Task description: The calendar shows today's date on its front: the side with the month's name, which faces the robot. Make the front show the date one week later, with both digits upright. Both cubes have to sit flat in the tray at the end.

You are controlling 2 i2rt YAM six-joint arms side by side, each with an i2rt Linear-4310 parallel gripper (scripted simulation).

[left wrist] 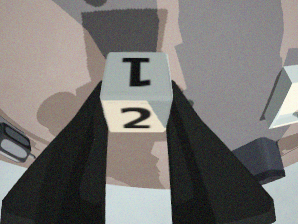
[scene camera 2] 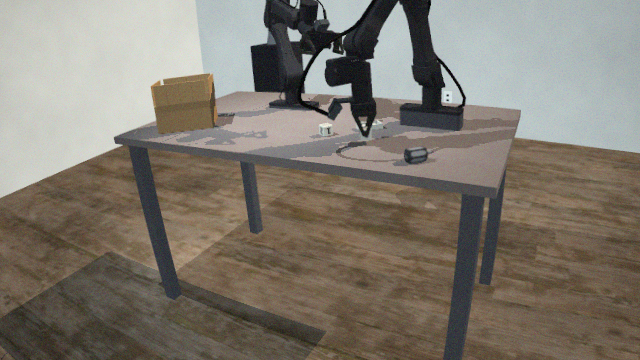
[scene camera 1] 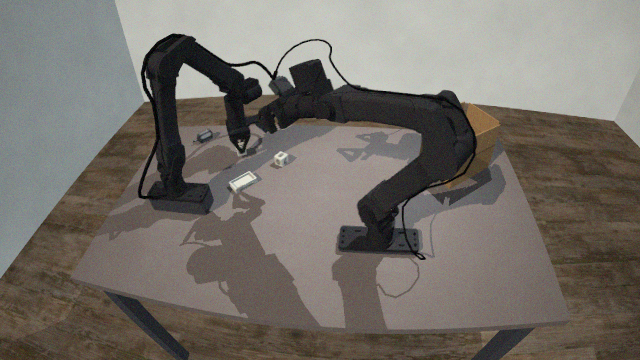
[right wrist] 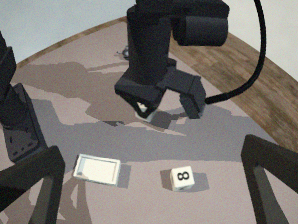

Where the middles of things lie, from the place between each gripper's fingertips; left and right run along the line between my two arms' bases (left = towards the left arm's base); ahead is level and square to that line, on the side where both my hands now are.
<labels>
Now: left hand (scene camera 2: pixel 364 134) 70 cm to the left of the cardboard box (scene camera 2: pixel 186 106), 10 cm short of it and 4 cm below it.
My right hand (scene camera 1: pixel 271 109) is 19 cm short of the cardboard box, 52 cm to the left of it and 17 cm above it.
</labels>
